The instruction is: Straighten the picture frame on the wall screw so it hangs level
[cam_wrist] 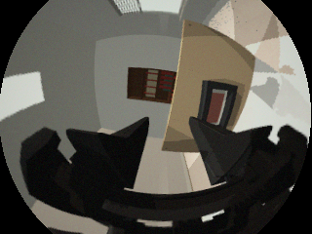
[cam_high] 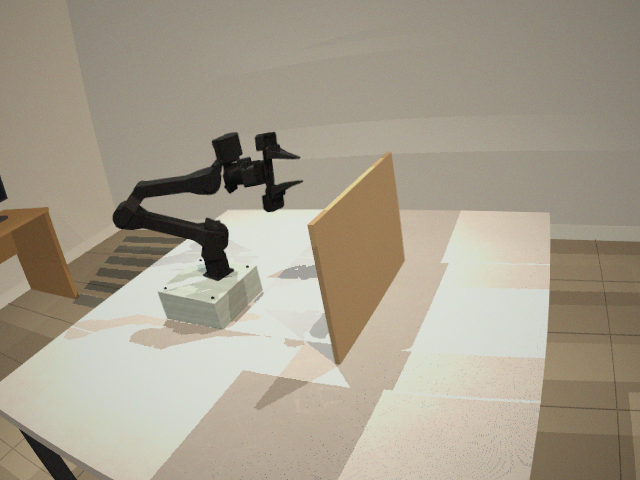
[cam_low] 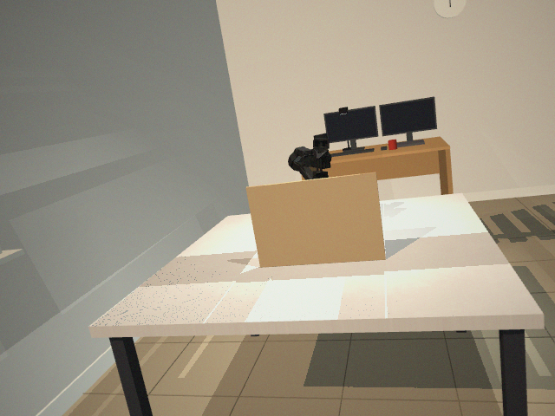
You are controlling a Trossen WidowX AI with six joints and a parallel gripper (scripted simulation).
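My gripper tip is 17 cm above the picture frame, 12 cm short of it and 3 cm to the right of it. Round my gripper tip: tan wall panel: 18 cm below, 13 cm ahead, 1 cm to the left.
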